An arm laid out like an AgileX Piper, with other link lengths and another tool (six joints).
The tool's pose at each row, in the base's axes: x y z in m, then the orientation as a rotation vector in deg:
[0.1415, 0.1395, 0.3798, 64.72, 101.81, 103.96]
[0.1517, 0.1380, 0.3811, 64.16, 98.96, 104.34]
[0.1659, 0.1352, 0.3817, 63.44, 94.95, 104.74]
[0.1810, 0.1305, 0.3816, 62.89, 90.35, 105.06]
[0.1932, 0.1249, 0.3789, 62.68, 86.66, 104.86]
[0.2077, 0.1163, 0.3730, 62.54, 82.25, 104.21]
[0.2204, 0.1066, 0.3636, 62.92, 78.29, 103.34]
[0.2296, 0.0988, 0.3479, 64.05, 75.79, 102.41]
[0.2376, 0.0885, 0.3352, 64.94, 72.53, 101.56]
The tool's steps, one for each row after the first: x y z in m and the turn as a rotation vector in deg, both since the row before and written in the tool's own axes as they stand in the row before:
[-0.0070, 0.0042, 0.0064, -2.18, -1.00, -0.40]
[-0.0105, 0.0044, 0.0089, -3.04, -1.47, -0.54]
[-0.0125, 0.0037, 0.0090, -3.41, -1.81, -0.43]
[-0.0120, 0.0003, 0.0067, -2.59, -1.78, -0.39]
[-0.0162, -0.0022, 0.0072, -3.01, -2.40, -0.56]
[-0.0168, -0.0059, 0.0053, -2.49, -2.48, -0.28]
[-0.0148, -0.0129, 0.0027, -1.17, -2.10, 0.19]
[-0.0156, -0.0093, 0.0013, -1.80, -2.31, 0.16]

